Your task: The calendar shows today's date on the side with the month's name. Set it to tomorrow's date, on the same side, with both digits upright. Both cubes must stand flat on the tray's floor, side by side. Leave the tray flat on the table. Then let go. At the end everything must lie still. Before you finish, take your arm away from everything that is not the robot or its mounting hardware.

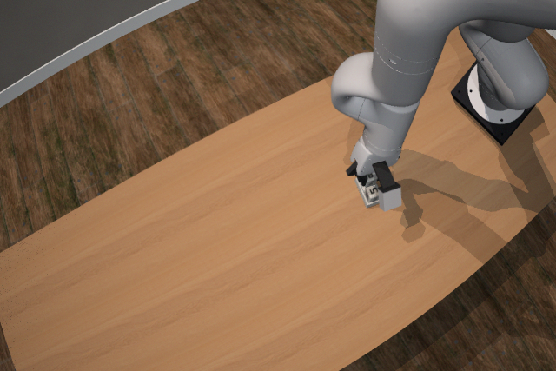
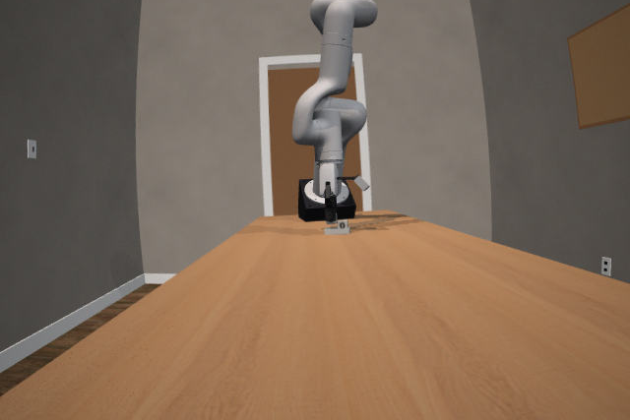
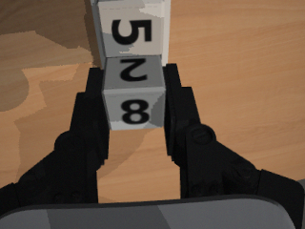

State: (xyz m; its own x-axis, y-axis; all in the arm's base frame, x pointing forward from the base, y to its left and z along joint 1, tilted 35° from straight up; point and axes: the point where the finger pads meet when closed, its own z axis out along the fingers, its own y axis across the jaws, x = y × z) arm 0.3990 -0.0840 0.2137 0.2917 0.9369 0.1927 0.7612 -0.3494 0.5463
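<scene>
Now: hand 1 cm short of the calendar tray, 2 cm to the right of it and 5 cm above it. Round my hand: white digit cube: 2 cm below.
</scene>
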